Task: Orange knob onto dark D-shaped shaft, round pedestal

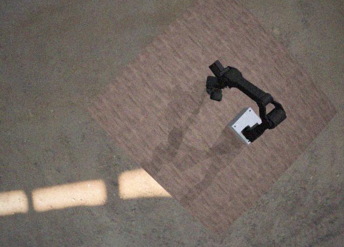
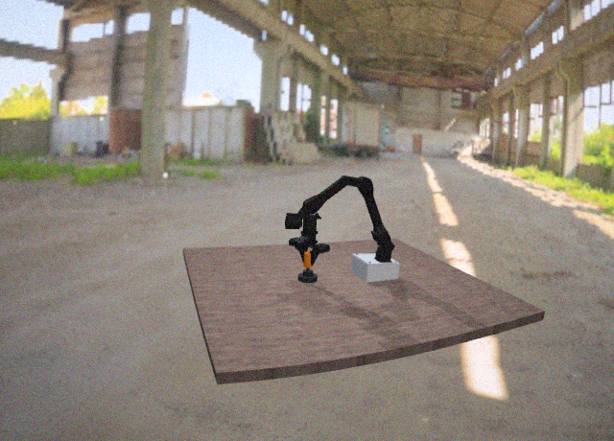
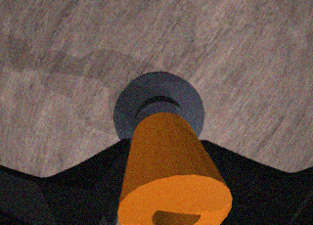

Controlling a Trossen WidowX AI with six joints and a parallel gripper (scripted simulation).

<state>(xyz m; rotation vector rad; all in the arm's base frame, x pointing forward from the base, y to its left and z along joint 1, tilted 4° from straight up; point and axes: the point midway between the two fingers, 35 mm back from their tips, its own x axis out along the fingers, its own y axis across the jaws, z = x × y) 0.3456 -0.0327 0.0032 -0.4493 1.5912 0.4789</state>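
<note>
The orange knob is 2 cm above my gripper tip. Also, from my gripper tip: dark round pedestal 4 cm below.
</note>
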